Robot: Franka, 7 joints.
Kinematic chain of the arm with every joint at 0, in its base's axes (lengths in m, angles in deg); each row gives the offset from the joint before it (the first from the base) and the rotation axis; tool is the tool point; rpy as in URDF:
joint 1: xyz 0 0 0.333 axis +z
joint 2: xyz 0 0 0 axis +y
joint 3: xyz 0 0 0.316 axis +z
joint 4: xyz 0.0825 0 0 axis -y
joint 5: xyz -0.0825 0 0.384 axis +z
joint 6: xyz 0 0 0 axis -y
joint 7: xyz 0.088 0 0 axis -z
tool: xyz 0 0 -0.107 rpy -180 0 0
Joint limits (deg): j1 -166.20..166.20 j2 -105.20..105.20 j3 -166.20..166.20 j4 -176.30..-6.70 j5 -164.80..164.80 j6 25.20..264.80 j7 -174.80..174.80
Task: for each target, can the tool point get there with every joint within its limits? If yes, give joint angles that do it. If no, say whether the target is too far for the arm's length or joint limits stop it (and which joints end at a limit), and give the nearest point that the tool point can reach.
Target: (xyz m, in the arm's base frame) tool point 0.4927 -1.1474 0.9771
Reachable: no: too far | nearest point 0.3008 -0.7006 0.7263 | short by 0.547 m
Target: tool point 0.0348 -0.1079 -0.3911
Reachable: no: joint limits stop it (at a limit: joint 2) | nearest point 0.0397 -0.1232 -0.3380 | short by 0.055 m
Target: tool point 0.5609 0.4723 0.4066
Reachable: yes | joints -113.90 -79.92 75.41 -35.34 -116.17 220.58 -90.59
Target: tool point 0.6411 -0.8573 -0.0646
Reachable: no: too far | nearest point 0.4816 -0.6440 0.0343 | short by 0.284 m
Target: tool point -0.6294 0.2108 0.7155
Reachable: yes | joints -50.90 -23.01 -127.39 -78.55 41.96 194.91 -126.75
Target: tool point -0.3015 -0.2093 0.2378
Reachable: yes | joints -39.99 58.36 -79.63 -157.22 -80.23 126.23 -51.83
